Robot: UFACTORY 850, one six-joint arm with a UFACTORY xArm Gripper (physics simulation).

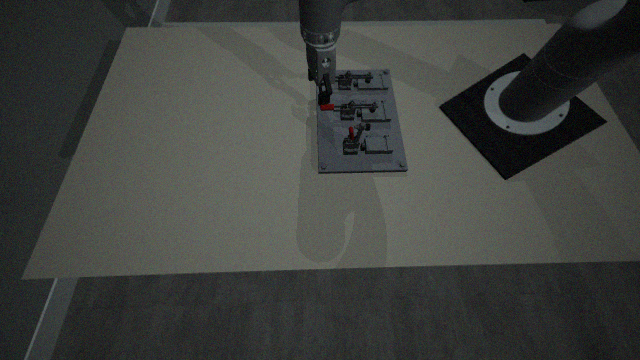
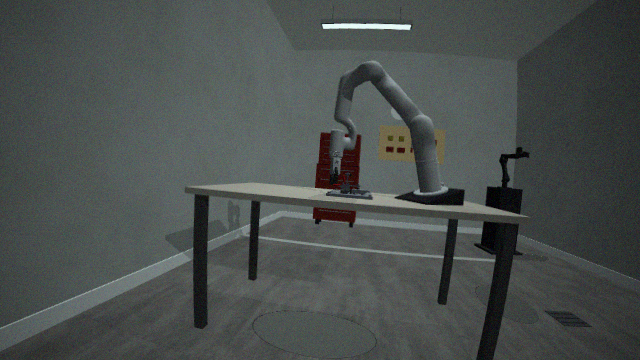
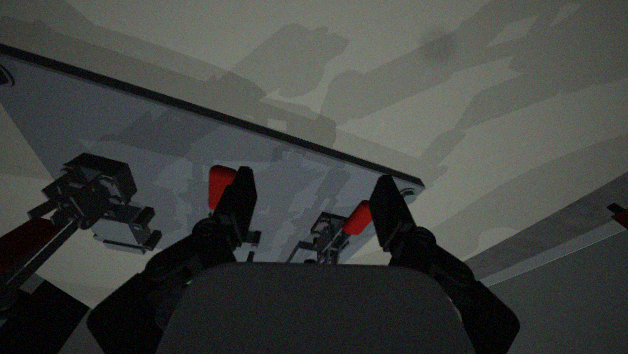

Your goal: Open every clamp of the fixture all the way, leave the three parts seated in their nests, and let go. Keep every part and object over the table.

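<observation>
The grey fixture plate (image 1: 332, 160) (image 2: 350, 195) (image 3: 150, 112) bears three clamps. The near clamp (image 1: 351, 145) (image 3: 100, 182) has its red handle standing up and its bar raised off its part (image 1: 378, 145). The middle clamp (image 1: 347, 112) has its red handle (image 1: 327, 107) (image 3: 218, 182) flat and its bar over its part (image 1: 376, 116). The far clamp (image 1: 345, 81) (image 3: 327, 230) has its bar flat over its part (image 1: 371, 84); its red handle (image 3: 359, 218) shows beside the right finger. My gripper (image 1: 325, 95) (image 2: 334, 179) (image 3: 315, 185) is open and empty above the plate's left edge; its left finger partly hides the middle handle.
The table (image 1: 200, 175) (image 2: 280, 192) carries the fixture. The arm's black base plate (image 1: 505, 160) (image 2: 452, 196) is to the right of it. A red cabinet (image 2: 335, 215) and a black pedestal with a small arm (image 2: 504, 197) stand beyond the table.
</observation>
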